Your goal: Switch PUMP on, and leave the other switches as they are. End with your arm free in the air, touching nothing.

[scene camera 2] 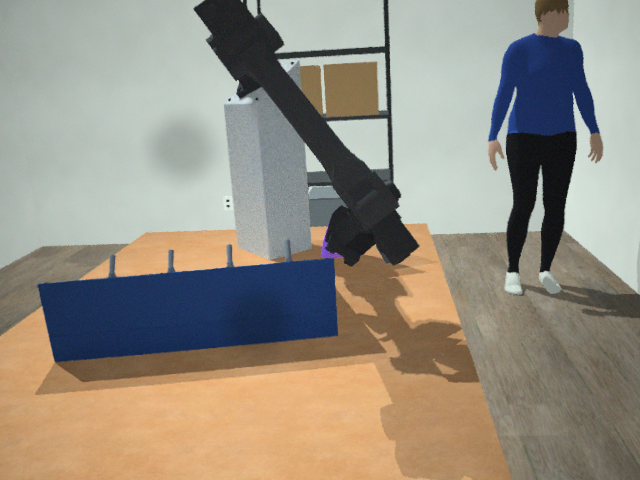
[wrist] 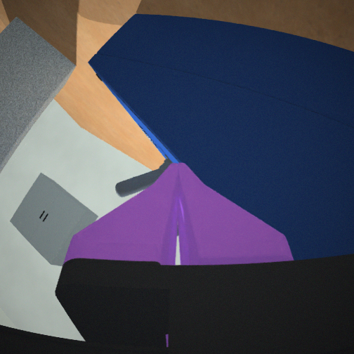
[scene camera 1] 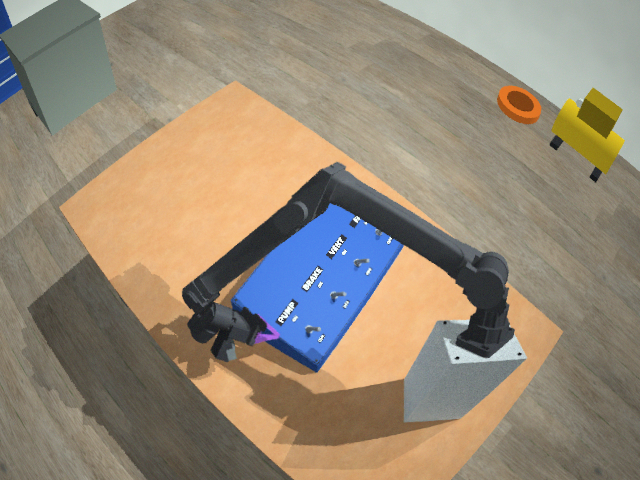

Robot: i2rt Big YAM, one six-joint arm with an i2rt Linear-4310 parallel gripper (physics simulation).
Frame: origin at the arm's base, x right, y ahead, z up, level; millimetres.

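Seen in the pictures: gripper, fingertip midpoint: (scene camera 2: 324, 256) (scene camera 1: 278, 336); arm's base at its link origin: (scene camera 1: 485, 340).
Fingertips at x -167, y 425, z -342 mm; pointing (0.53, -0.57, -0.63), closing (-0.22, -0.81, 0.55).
Pixels of each thing's top centre, then the offset from my fingertips to it. Level surfaces: height alone.
- PUMP lever at its top centre: (scene camera 2: 287, 240) (scene camera 1: 314, 325) dz +21, dx +77, dy -51 mm
- BRAKE lever at its top centre: (scene camera 2: 228, 245) (scene camera 1: 339, 290) dz +21, dx +196, dy -31 mm
- VENT lever at its top centre: (scene camera 2: 169, 250) (scene camera 1: 363, 257) dz +21, dx +314, dy -11 mm
- fourth lever at its top centre: (scene camera 2: 110, 255) (scene camera 1: 384, 226) dz +21, dx +432, dy +9 mm
- wooden table at its surface level: dz -104 mm
The blue switch panel (scene camera 1: 289, 279) (scene camera 2: 191, 310) (wrist: 250, 110) stands on the table. The PUMP lever (scene camera 1: 313, 329) (scene camera 2: 287, 251) is at its near end; it leans toward OFF, like the BRAKE lever (scene camera 1: 338, 295) and VENT lever (scene camera 1: 361, 262). A fourth lever (scene camera 1: 378, 232) is beside a partly hidden label. My gripper (scene camera 1: 277, 335) (wrist: 177, 174) is shut and empty, its purple tips at the panel's end edge on the PUMP side. In the wrist view a grey lever (wrist: 137, 183) shows just behind the tips, its base hidden. Whether the tips touch the panel is unclear.
The arm's grey pedestal (scene camera 1: 444, 377) (scene camera 2: 263, 180) stands on the wooden table (scene camera 1: 155, 155) (scene camera 2: 206, 423). My forearm reaches over the panel's far side. A person (scene camera 2: 542, 93) stands beyond the table, near a shelf rack (scene camera 2: 388, 93).
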